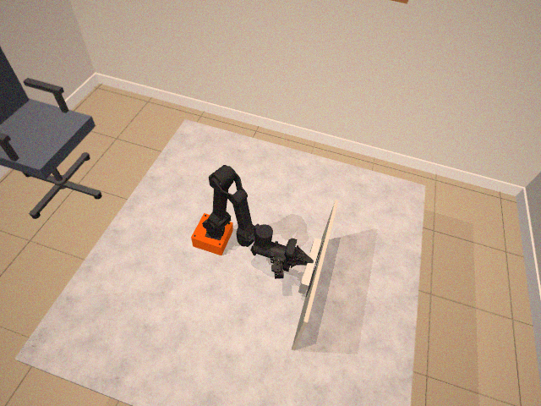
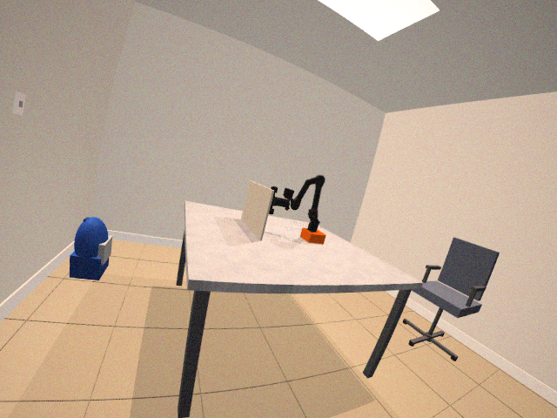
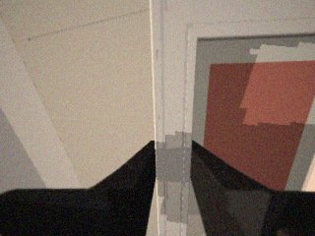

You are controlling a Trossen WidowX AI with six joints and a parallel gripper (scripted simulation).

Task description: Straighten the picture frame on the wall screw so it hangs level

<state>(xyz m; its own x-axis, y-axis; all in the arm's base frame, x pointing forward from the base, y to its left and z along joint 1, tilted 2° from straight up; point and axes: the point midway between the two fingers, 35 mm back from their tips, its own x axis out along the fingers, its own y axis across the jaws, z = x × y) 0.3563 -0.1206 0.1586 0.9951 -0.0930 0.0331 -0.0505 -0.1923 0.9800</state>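
Right now the picture frame is 1 cm to the left of my gripper tip and 5 cm below it. Also, from my gripper tip: beige wall panel 1 cm ahead, 6 cm below.
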